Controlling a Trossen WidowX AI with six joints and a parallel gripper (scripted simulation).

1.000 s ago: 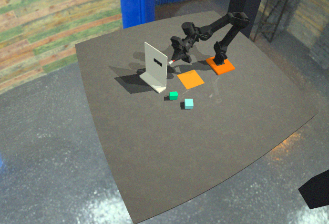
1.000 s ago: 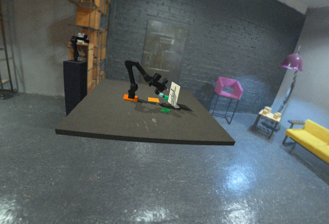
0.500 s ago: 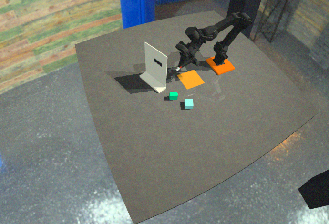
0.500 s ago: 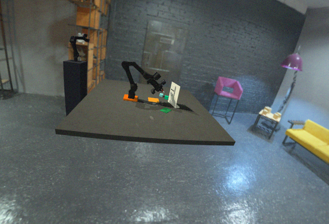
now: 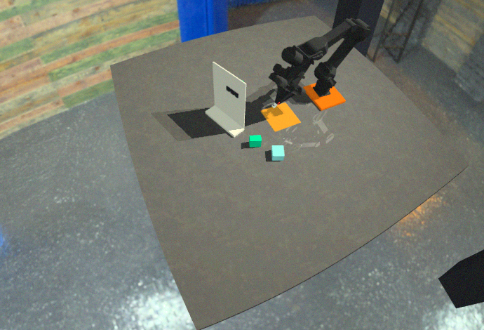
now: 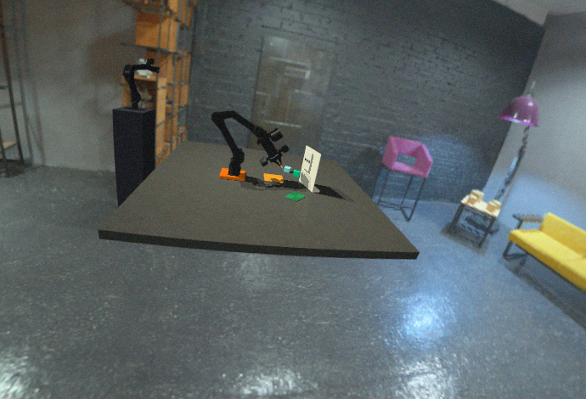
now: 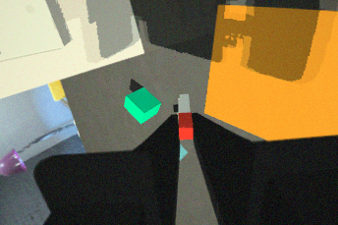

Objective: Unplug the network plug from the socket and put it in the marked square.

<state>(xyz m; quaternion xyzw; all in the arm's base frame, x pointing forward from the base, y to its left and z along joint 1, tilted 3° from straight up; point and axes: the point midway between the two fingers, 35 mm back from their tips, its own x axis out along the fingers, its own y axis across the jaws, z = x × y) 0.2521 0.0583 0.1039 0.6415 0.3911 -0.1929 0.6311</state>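
My gripper tip is 3 cm past the orange marked square, 1 cm to the left of it and 9 cm above it. From my gripper tip the other things lie so: cream upright panel: 17 cm ahead, 6 cm to the right, 2 cm above; green cube: 12 cm ahead, 9 cm to the left, 7 cm below; network plug: right at my gripper tip.
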